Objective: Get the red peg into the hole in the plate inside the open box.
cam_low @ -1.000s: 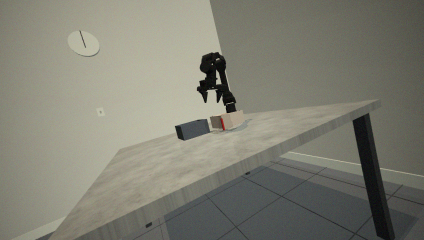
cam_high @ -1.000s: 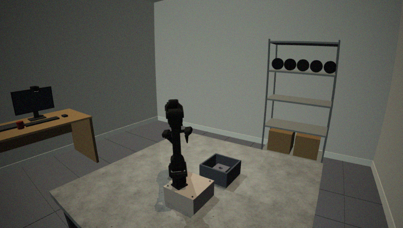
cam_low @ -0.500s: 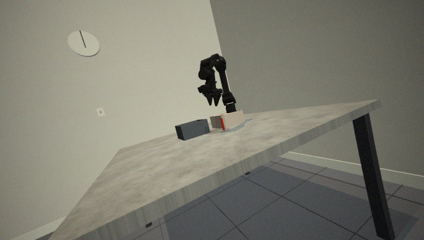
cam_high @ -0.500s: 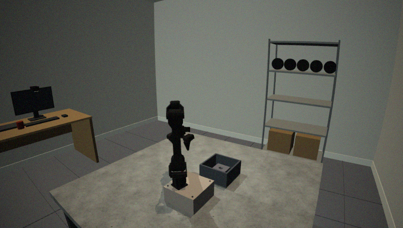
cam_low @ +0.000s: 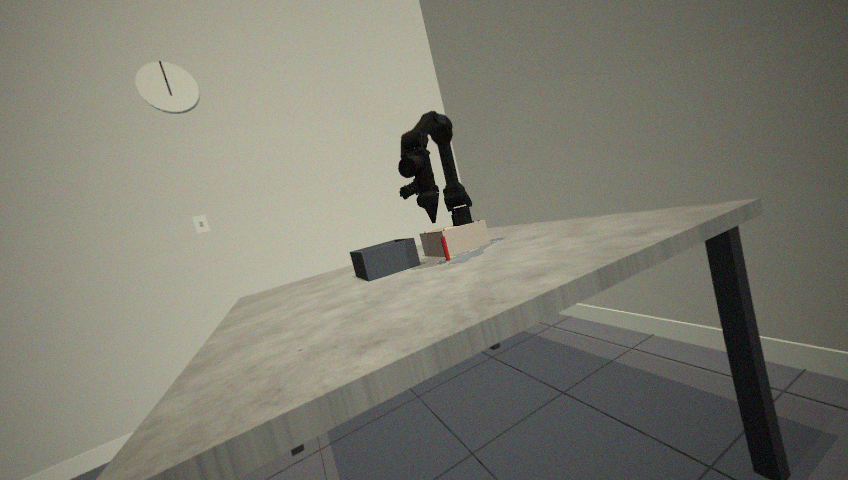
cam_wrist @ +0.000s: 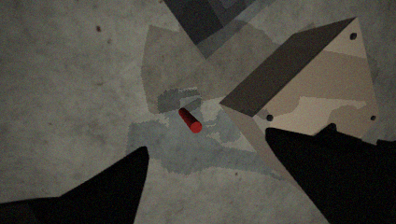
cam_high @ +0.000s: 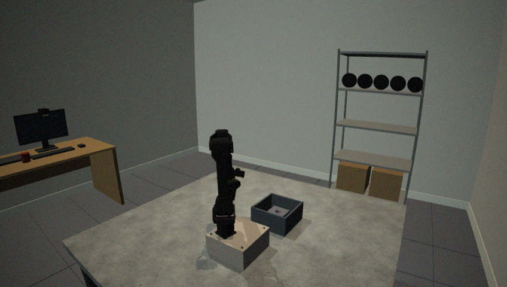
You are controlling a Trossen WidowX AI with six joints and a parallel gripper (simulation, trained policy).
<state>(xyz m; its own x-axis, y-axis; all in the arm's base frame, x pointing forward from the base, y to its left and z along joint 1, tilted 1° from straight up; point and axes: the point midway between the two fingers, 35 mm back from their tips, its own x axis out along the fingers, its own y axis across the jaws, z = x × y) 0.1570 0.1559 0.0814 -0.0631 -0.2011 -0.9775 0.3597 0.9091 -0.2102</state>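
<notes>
The red peg lies 1 cm behind my gripper tip and 10 cm below it. From my gripper tip the other things lie so: grey plate (18 cm ahead, 15 cm to the right, 10 cm below); then dark-grey box (18 cm ahead, 15 cm to the right, 12 cm below).
</notes>
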